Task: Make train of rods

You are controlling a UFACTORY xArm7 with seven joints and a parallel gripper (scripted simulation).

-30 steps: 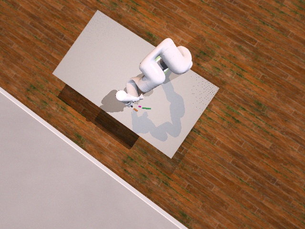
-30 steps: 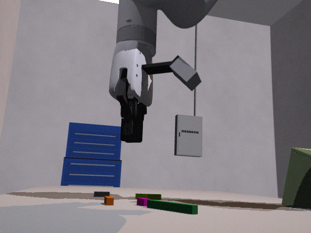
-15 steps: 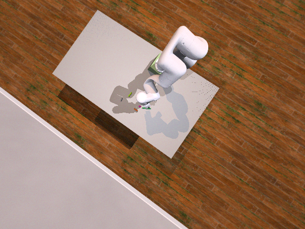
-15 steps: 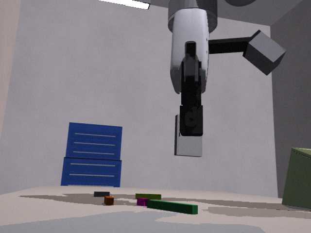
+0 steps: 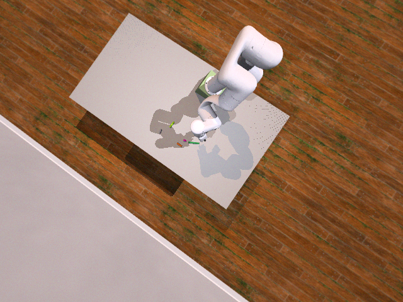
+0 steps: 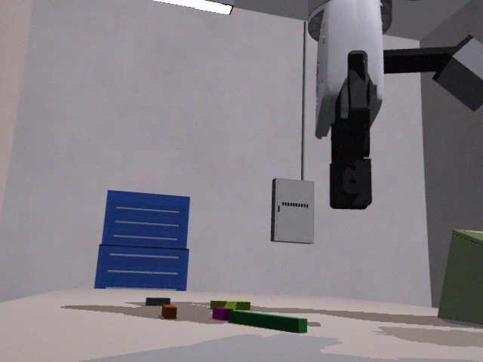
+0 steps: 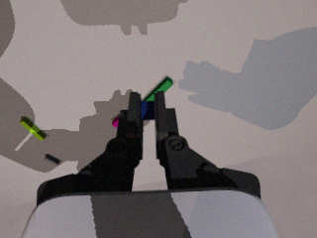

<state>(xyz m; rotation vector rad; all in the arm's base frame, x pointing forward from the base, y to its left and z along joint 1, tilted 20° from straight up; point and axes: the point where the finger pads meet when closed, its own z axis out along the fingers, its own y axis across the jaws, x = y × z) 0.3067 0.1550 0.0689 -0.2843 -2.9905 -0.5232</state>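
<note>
The green rod lies 12 cm below my hand, 7 cm ahead of it and 1 cm to the right of it. The rest, counted from my hand: orange rod: 15 cm ahead, 12 cm below, 8 cm to the right; then magenta rod: 12 cm below, 10 cm ahead, 7 cm to the right; then blue rod: 2 cm below.
</note>
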